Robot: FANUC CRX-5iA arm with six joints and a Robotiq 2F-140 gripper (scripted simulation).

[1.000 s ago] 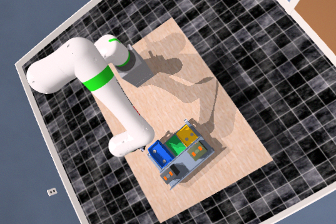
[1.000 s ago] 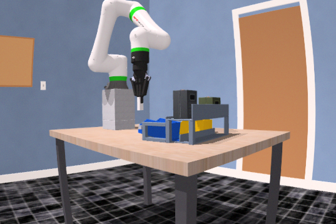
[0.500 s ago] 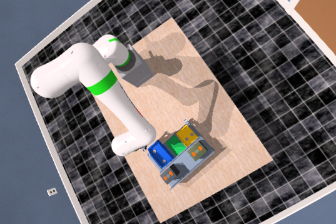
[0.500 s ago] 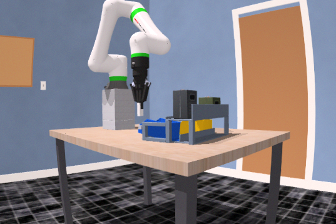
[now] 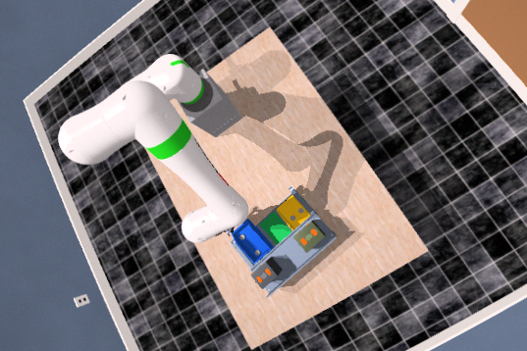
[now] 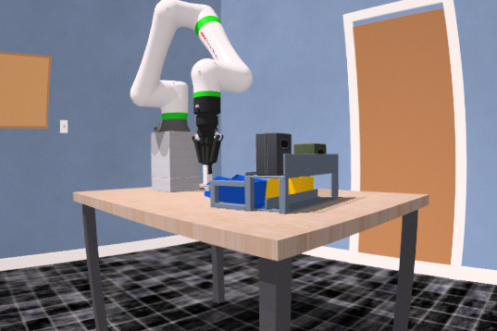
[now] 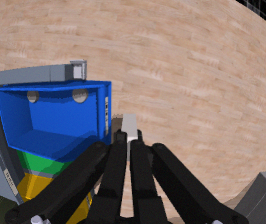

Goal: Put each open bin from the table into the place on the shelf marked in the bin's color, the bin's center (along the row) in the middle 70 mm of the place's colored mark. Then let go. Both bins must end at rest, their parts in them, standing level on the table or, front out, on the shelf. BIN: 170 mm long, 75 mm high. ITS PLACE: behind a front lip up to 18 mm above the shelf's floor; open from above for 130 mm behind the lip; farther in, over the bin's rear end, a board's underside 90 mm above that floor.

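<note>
The blue bin lies 120 mm ahead of my hand, 40 mm below it and 30 mm to the left of it. Also, from my hand: yellow bin (260 mm to the left, 110 mm ahead, 50 mm below); dark box (260 mm ahead, 60 mm to the left, 60 mm above).
</note>
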